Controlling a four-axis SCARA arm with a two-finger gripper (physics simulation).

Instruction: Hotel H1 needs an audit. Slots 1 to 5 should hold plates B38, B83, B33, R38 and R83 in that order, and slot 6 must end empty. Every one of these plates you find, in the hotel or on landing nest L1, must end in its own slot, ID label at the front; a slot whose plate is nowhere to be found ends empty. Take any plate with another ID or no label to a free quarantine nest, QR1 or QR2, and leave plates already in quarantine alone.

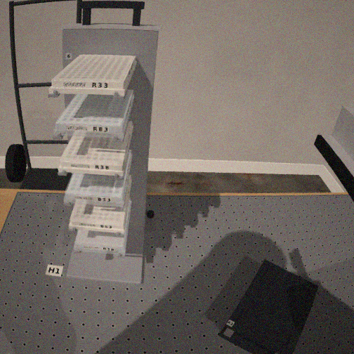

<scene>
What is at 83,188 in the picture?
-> A clear plate B33.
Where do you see a white plate R38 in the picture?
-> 96,155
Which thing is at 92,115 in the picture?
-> A clear plate R83.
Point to a clear plate B38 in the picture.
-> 86,240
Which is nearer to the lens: the white plate B83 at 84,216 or the white plate R33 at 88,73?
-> The white plate R33.
</scene>
